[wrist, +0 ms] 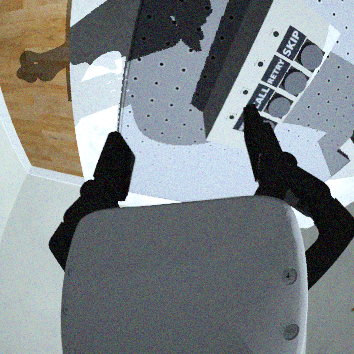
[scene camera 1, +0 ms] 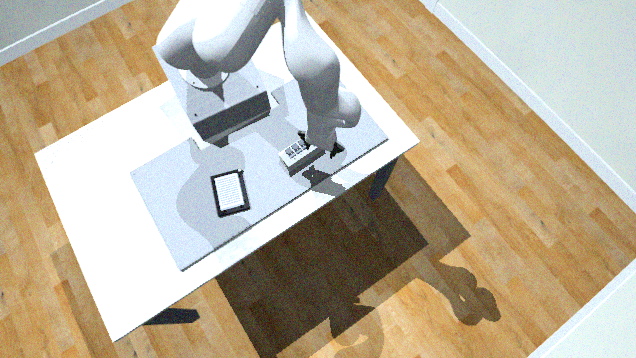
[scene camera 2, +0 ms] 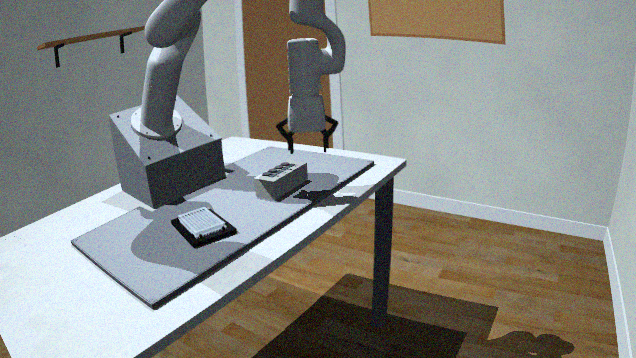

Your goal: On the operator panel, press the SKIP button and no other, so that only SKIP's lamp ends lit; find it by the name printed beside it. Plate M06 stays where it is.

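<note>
The operator panel [scene camera 1: 306,164] [scene camera 2: 284,184] [wrist: 251,75] is a pale box with a row of round grey buttons. In the wrist view, the SKIP button [wrist: 312,56] is at the upper right, then the RETRY button [wrist: 295,83] and the CALL button [wrist: 279,106]. A finger partly hides the CALL label and the last button. The small lamps by the labels, such as SKIP's lamp [wrist: 276,34], look dark. My gripper [scene camera 1: 320,150] [scene camera 2: 308,150] [wrist: 181,131] is open and empty above the panel's far end. A white ribbed plate [scene camera 1: 230,191] [scene camera 2: 202,221], probably M06, sits in a black holder; its name is unreadable.
The panel and holder stand on a grey perforated board [scene camera 1: 160,200] [scene camera 2: 120,260] on the white table [scene camera 1: 85,200] [scene camera 2: 45,290]. The arm's grey base block [scene camera 1: 232,117] [scene camera 2: 185,167] stands behind the board, between plate and panel.
</note>
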